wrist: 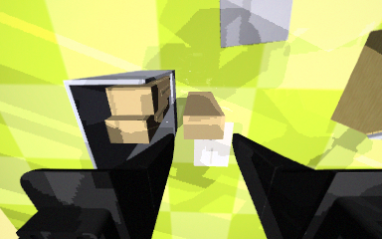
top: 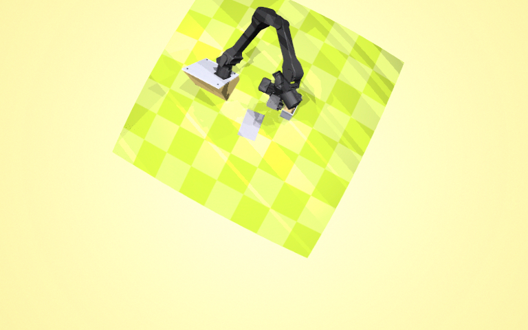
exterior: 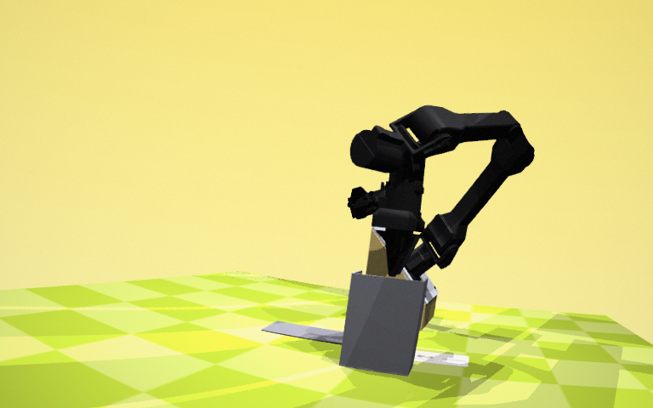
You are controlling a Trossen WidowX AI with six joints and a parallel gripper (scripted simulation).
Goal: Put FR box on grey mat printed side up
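My gripper tip is 17 cm to the left of the grey mat, 14 cm above it and 5 cm past it. From my gripper tip the other things lie so: thin white slab 14 cm below, 9 cm to the left, 4 cm behind.
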